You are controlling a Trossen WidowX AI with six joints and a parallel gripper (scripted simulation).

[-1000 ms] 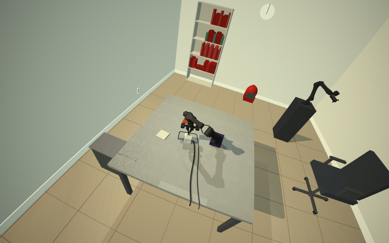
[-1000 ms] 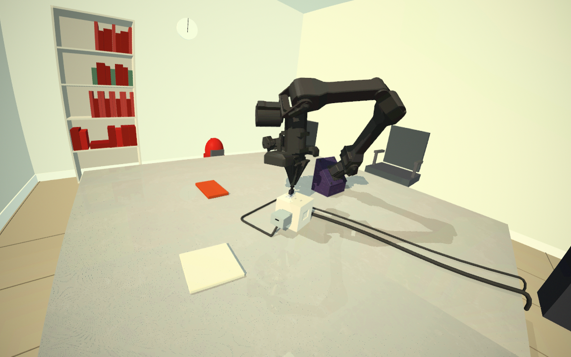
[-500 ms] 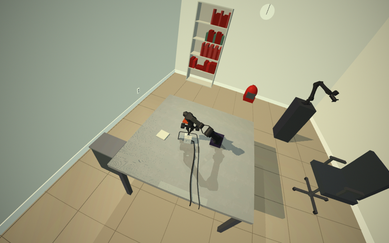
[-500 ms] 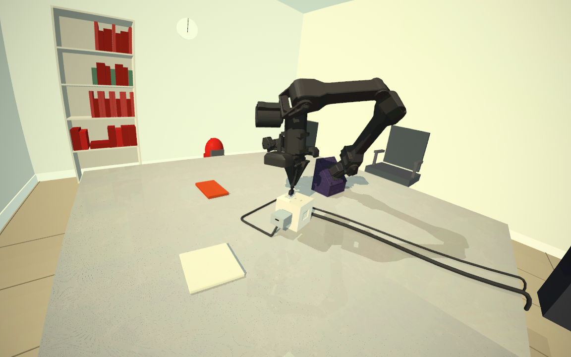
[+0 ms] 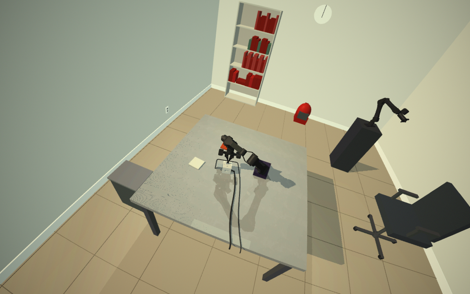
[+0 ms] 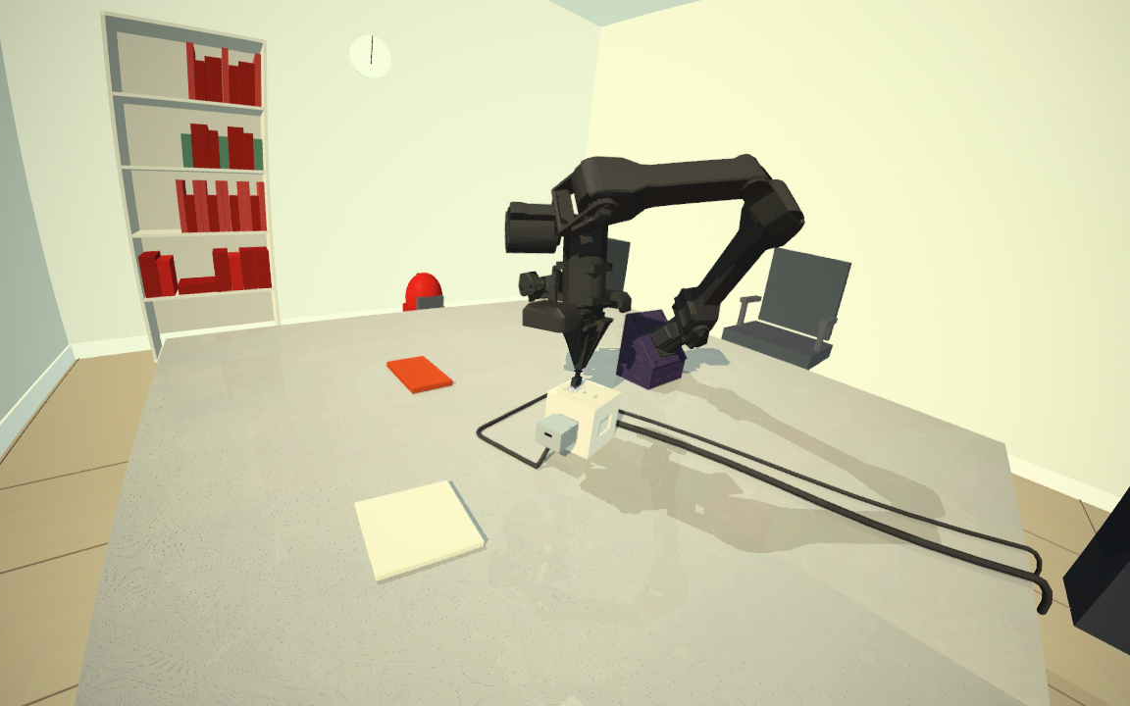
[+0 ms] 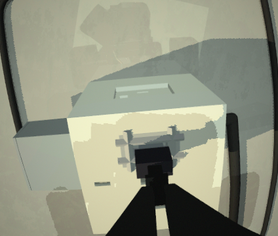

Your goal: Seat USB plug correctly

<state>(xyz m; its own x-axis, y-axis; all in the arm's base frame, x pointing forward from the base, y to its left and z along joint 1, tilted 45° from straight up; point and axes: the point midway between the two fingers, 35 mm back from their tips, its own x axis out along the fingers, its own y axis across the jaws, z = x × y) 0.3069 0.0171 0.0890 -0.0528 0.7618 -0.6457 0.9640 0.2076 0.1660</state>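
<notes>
Right now my gripper tip is 20 mm above the dark usb plug. From my gripper tip the other things lie so: socket: 40 mm below; orange pad: 120 mm ahead, 290 mm to the right, 100 mm below; cream pad: 270 mm ahead, 60 mm to the left, 100 mm below.
</notes>
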